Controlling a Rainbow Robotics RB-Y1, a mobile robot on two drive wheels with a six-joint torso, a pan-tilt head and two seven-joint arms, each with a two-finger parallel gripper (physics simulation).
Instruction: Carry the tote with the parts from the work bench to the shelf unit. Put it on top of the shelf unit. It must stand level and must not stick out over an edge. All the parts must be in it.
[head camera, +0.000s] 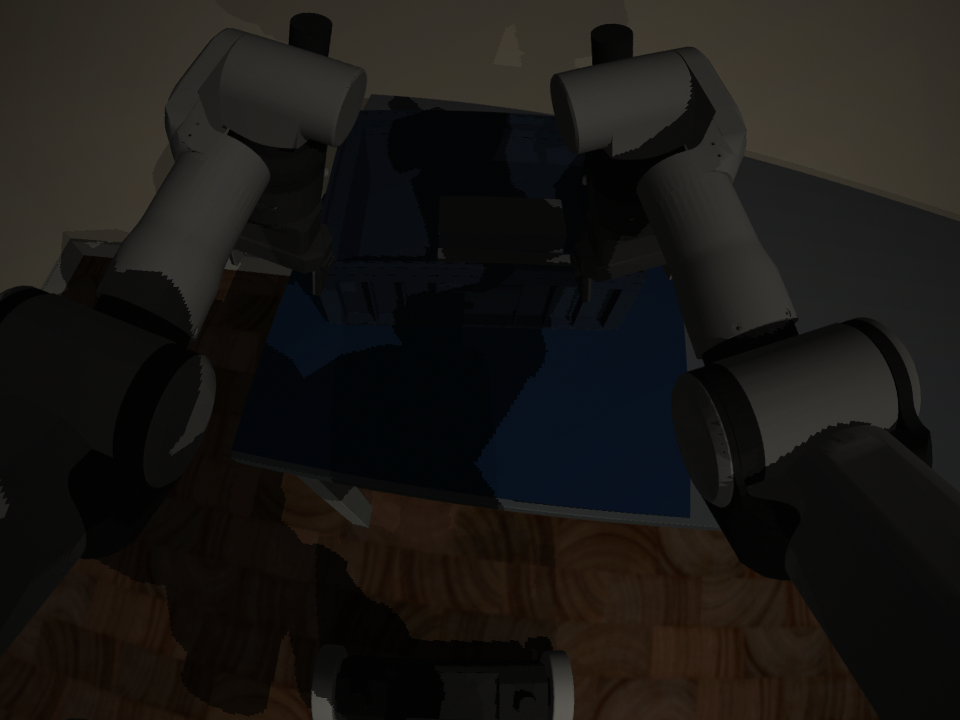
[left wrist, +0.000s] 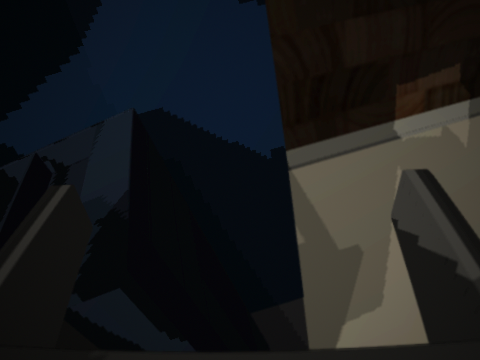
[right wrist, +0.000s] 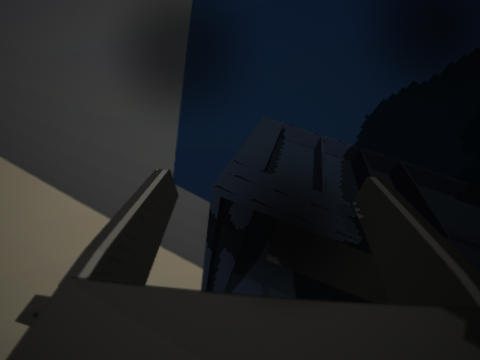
Scene:
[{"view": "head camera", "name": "blue mat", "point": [579, 418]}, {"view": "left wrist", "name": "left gripper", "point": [235, 200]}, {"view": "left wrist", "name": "blue mat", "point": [204, 86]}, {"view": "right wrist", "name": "right gripper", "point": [264, 186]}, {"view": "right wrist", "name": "grey work bench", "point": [97, 97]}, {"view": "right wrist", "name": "blue mat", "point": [393, 84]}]

